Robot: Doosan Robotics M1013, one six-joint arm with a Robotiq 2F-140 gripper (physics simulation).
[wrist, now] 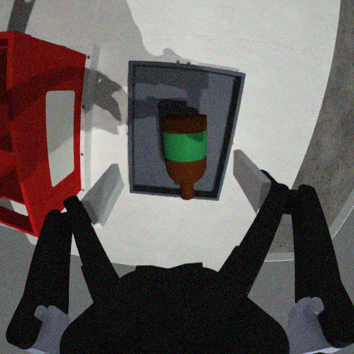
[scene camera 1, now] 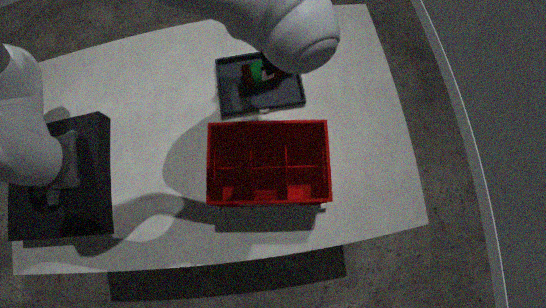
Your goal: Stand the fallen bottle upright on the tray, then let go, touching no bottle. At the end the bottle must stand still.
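Seen in the pictures: gripper, between the fingertips: (scene camera 1: 257, 57); arm's base, origin of its link: (scene camera 1: 55, 164).
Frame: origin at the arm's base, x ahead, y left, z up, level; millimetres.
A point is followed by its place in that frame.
A brown bottle with a green band (scene camera 1: 256, 71) {x 673, y 119, z 7 mm} (wrist: 185, 146) appears to lie on its side on the dark grey tray (scene camera 1: 230, 111) {x 575, y 37, z -44 mm} (wrist: 131, 150). In the wrist view its flat base is toward the top, and its neck points toward the gripper and overlaps the tray's lower rim. In scene camera 1 the base faces left and the neck end is hidden by the arm. My gripper (wrist: 175, 168) is open, its fingers wide apart on either side of the bottle in the wrist view, with visible gaps. Nothing is between the fingers.
A red divided crate (scene camera 1: 270, 202) {x 628, y -249, z 105 mm} (wrist: 45, 70) stands beside the tray, below it in scene camera 1 and left of it in the wrist view. A dark block (scene camera 1: 95, 175) {x 148, y -67, z 0 mm} stands at the left, by the arm's lower part. The pale table (scene camera 1: 370, 150) {x 951, y -165, z -70 mm} carries them.
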